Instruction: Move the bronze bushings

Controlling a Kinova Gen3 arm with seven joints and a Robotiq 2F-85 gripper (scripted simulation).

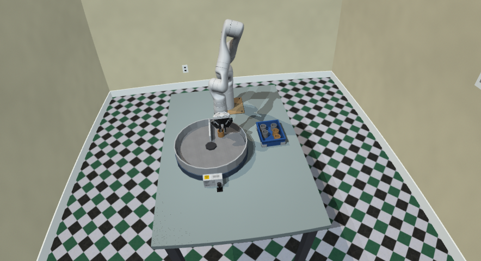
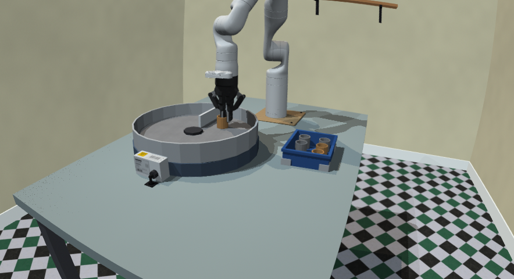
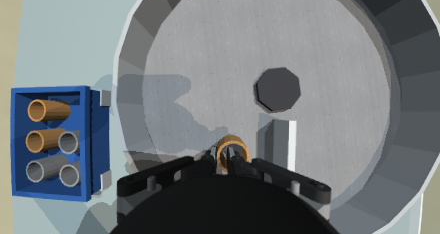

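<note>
Now: the blue crate 30 mm behind my hand, 290 mm to the left of it and 70 mm below it. The rest, counted from my hand: turntable disc: 100 mm ahead, 70 mm to the right, 40 mm below.
</note>
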